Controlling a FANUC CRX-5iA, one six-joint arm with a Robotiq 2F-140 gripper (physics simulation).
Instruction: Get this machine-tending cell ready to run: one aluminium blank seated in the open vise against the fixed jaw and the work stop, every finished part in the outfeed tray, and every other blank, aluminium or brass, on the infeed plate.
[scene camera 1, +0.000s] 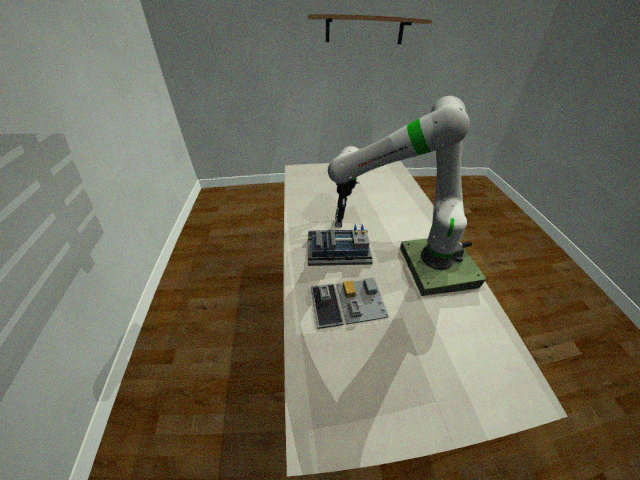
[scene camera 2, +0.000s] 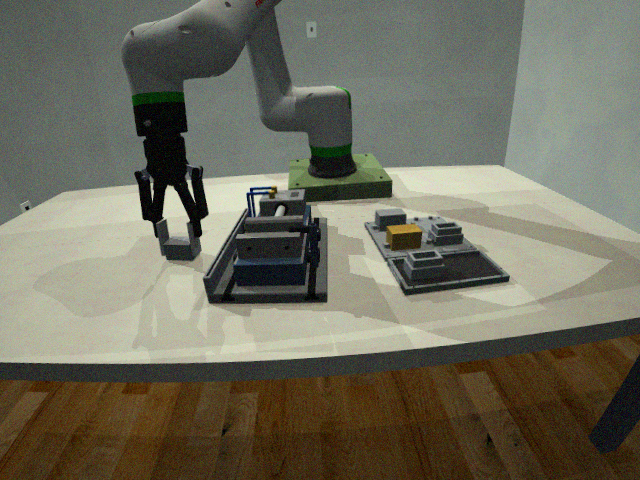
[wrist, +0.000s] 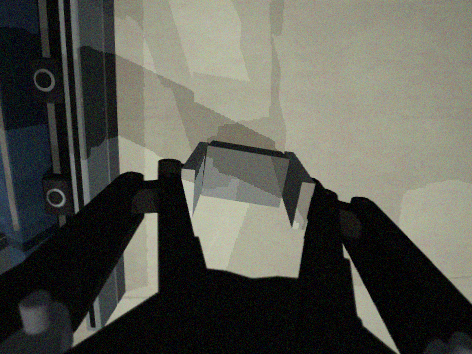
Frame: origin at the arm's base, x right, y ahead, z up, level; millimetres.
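Seen in the pictures: gripper, fingertip midpoint: (scene camera 1: 337, 222) (scene camera 2: 181, 253) (wrist: 244, 164); arm's base, origin of the base link: (scene camera 1: 436, 257) (scene camera 2: 332, 170).
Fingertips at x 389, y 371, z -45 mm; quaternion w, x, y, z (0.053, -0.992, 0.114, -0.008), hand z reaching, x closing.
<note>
Pixels of each thing's top centre, then the offset from my fingertips to it.
- vise, middle of its top: (scene camera 2: 273, 210) (scene camera 1: 340, 235) dx -198, dy +46, dz +90 mm
- infeed plate, middle of its top: (scene camera 2: 416, 234) (scene camera 1: 361, 299) dx -493, dy +29, dz -1 mm
- yellow brass blank, middle of its top: (scene camera 2: 404, 228) (scene camera 1: 349, 286) dx -445, dy +69, dz +35 mm
- plain grey aluminium blank, middle of its top: (scene camera 2: 390, 211) (scene camera 1: 370, 283) dx -450, dy -21, dz +35 mm
- stepped finished part, middle of its top: (scene camera 2: 446, 225) (scene camera 1: 355, 305) dx -536, dy +73, dz +34 mm
- vise's raised side rail, middle of its top: (wrist: 76, 150) (scene camera 2: 230, 235) (scene camera 1: 338, 230) dx -111, dy +30, dz +41 mm
My gripper (scene camera 1: 338, 223) (scene camera 2: 179, 242) (wrist: 244, 164) is shut on a grey aluminium blank (scene camera 2: 180, 249) (wrist: 244, 172), its pads against two opposite sides. The blank is at or barely above the table beside the vise (scene camera 1: 340, 253) (scene camera 2: 269, 272); any gap is unclear. No blank shows between the vise jaws. The infeed plate (scene camera 1: 368, 308) (scene camera 2: 454, 248) bears a yellow brass blank (scene camera 1: 349, 288) (scene camera 2: 404, 237), a plain grey aluminium blank (scene camera 1: 371, 285) (scene camera 2: 390, 219) and a stepped finished part (scene camera 1: 354, 308) (scene camera 2: 446, 233). Another finished part (scene camera 1: 324, 292) (scene camera 2: 423, 264) sits in the dark outfeed tray (scene camera 1: 328, 314) (scene camera 2: 473, 266).
The vise's raised side rail (scene camera 2: 224, 258) (wrist: 95, 110) runs close beside the gripper. Blue lines (scene camera 1: 358, 227) (scene camera 2: 250, 201) stand up at the vise's robot end. The green robot base (scene camera 1: 444, 276) (scene camera 2: 338, 188) stands beyond the vise.
</note>
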